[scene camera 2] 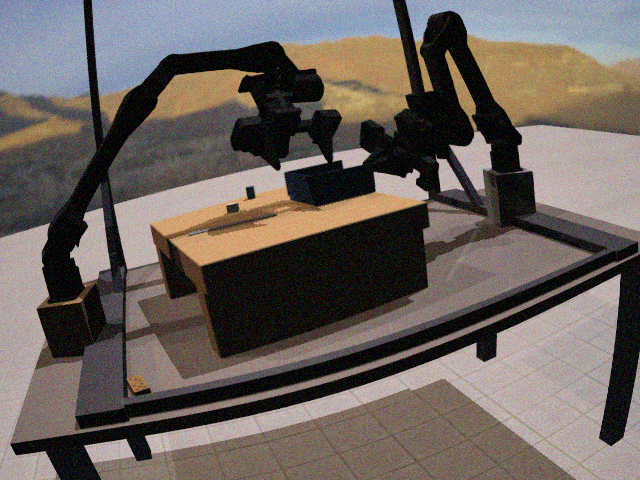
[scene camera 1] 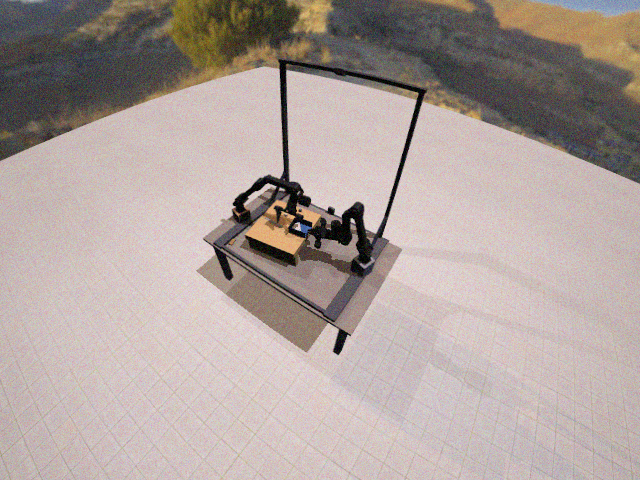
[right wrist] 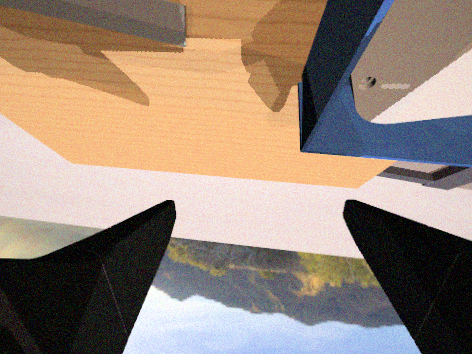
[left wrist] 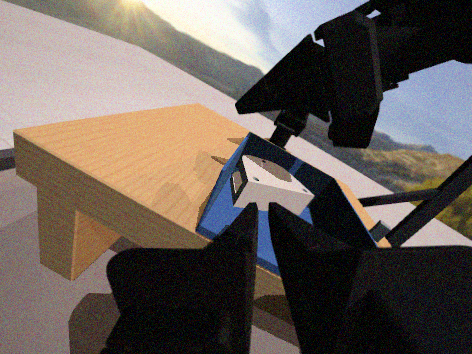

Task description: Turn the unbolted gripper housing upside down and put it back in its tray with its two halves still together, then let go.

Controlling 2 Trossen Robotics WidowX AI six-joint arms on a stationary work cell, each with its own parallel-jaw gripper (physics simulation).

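Frame: origin at the left arm's base, x up, y left, z back, level; metres.
Seen in the pictures: left gripper, fingertip midpoint: (scene camera 1: 307, 231) (left wrist: 262, 209); right gripper, fingertip midpoint: (scene camera 2: 305, 165) (scene camera 1: 284, 225) (right wrist: 259, 207) (left wrist: 244, 102); left arm's base, origin of the base link: (scene camera 2: 507, 169) (scene camera 1: 364, 259); right arm's base, origin of the base link: (scene camera 2: 66, 295) (scene camera 1: 240, 209).
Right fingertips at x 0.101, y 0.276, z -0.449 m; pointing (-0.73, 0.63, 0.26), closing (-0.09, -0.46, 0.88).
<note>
Pixels of each thing's top centre, then the offset from my right fingertips to it. Level surfaces: height alone.
- white housing, middle of its top: (right wrist: 440, 64) (left wrist: 273, 170) (scene camera 1: 296, 226) dy -0.077, dx -0.037, dz +0.022 m
- blue tray, middle of its top: (left wrist: 297, 175) (scene camera 2: 327, 167) (scene camera 1: 300, 224) dy -0.100, dx -0.023, dz +0.035 m
- raised wooden bench, its level: dx -0.074 m
- long grey bar, middle of its top: (scene camera 2: 231, 223) dy -0.001, dx -0.073, dz -0.132 m
- small tan piece, middle of its top: (scene camera 2: 137, 383) dy +0.270, dx -0.210, dz -0.275 m
The white housing (scene camera 1: 298, 227) (left wrist: 275, 192) (right wrist: 425, 65) lies in the blue tray (scene camera 2: 346, 186) (right wrist: 380, 142), toward one end, with a flat face with small holes up. The seam between its halves is not clear. My left gripper (scene camera 2: 368, 161) (left wrist: 262, 209) is closed to a narrow gap. Its tips overlap the housing's near side in the left wrist view, with no part of the housing plainly between them; whether they touch it is hidden. My right gripper (scene camera 2: 305, 165) (right wrist: 259, 207) is open and empty, above the tray's end.
The tray stands on a raised wooden bench (scene camera 2: 310, 227) (left wrist: 115, 150). A long grey bar (scene camera 2: 199, 233) (right wrist: 135, 20) and two small dark blocks (scene camera 2: 232, 207) (scene camera 2: 250, 192) are beyond the tray's other end. A small tan piece (scene camera 2: 138, 384) lies at the table's front left corner.
</note>
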